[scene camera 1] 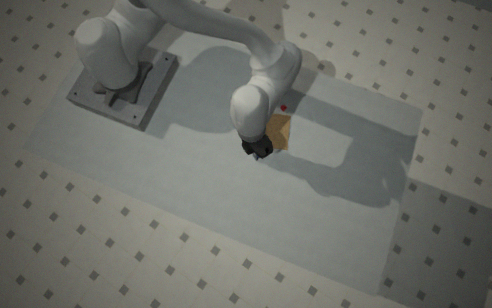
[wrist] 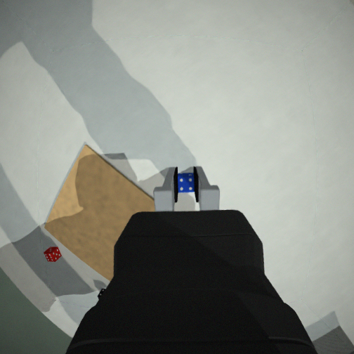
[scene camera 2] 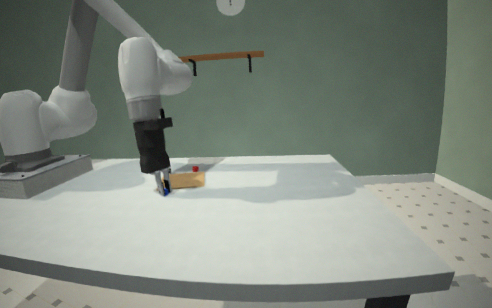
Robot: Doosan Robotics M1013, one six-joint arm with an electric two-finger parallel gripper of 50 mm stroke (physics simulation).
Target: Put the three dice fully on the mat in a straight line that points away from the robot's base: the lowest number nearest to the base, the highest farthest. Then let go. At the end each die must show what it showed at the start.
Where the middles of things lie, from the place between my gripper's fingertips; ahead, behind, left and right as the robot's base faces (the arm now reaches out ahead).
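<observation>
I can see the tan mat [wrist: 96, 201], and it lies 120 mm to the left of my hand and 20 mm ahead of it.
</observation>
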